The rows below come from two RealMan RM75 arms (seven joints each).
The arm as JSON. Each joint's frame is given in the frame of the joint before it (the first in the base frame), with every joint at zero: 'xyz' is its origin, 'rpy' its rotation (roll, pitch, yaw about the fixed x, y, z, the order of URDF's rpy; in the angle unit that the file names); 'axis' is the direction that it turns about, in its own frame. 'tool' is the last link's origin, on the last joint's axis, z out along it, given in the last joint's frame.
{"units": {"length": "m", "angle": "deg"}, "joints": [
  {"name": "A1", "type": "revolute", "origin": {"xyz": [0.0, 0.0, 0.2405], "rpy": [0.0, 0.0, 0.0]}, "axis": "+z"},
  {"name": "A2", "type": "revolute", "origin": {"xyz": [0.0, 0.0, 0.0], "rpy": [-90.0, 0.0, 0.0]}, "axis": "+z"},
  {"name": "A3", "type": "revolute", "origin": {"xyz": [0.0, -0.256, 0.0], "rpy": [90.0, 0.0, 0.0]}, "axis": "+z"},
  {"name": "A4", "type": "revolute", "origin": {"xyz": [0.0, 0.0, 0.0], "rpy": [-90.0, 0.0, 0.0]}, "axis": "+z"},
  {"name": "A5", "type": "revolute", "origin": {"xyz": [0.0, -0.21, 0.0], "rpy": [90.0, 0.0, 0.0]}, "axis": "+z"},
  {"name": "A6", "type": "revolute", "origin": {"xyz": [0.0, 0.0, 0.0], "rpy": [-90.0, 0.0, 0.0]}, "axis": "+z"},
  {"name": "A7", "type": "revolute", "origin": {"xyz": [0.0, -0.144, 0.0], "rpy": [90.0, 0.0, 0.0]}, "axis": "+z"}
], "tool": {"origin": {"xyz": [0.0, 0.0, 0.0], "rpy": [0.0, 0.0, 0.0]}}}
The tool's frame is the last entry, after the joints.
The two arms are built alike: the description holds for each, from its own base.
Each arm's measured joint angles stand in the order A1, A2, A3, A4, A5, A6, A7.
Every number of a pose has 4 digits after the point.
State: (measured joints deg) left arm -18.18 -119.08 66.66 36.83 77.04 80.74 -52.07; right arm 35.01 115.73 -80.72 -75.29 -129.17 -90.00 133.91
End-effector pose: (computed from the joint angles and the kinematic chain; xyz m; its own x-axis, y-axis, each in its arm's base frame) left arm -0.2587 0.3024 -0.0193 0.7806 -0.0296 0.6243 0.2810 -0.8756 -0.3930; right arm 0.1520 0.3454 -0.0051 0.8840 -0.4496 0.1284 -0.4278 -0.8885 -0.1657
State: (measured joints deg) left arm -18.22 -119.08 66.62 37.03 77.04 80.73 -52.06; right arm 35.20 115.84 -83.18 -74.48 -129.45 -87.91 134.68
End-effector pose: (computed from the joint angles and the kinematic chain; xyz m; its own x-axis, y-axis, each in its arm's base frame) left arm -0.2580 0.3031 -0.0186 0.7810 -0.0338 0.6236 0.2779 -0.8754 -0.3955; right arm 0.1516 0.3453 -0.0143 0.8838 -0.4459 0.1420 -0.4217 -0.8904 -0.1713
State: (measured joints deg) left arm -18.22 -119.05 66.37 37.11 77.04 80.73 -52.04; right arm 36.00 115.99 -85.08 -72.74 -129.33 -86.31 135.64
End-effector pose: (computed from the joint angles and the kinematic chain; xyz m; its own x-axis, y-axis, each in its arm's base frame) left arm -0.2583 0.3037 -0.0175 0.7809 -0.0361 0.6236 0.2787 -0.8733 -0.3996; right arm 0.1506 0.3458 -0.0238 0.8786 -0.4523 0.1536 -0.4282 -0.8883 -0.1661
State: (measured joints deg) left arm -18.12 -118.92 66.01 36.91 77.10 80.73 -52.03; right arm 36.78 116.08 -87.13 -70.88 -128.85 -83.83 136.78
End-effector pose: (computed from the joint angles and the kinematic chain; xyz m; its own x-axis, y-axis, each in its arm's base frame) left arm -0.2604 0.3035 -0.0162 0.7815 -0.0326 0.6231 0.2848 -0.8698 -0.4028; right arm 0.1492 0.3475 -0.0336 0.8738 -0.4613 0.1537 -0.4369 -0.8837 -0.1681
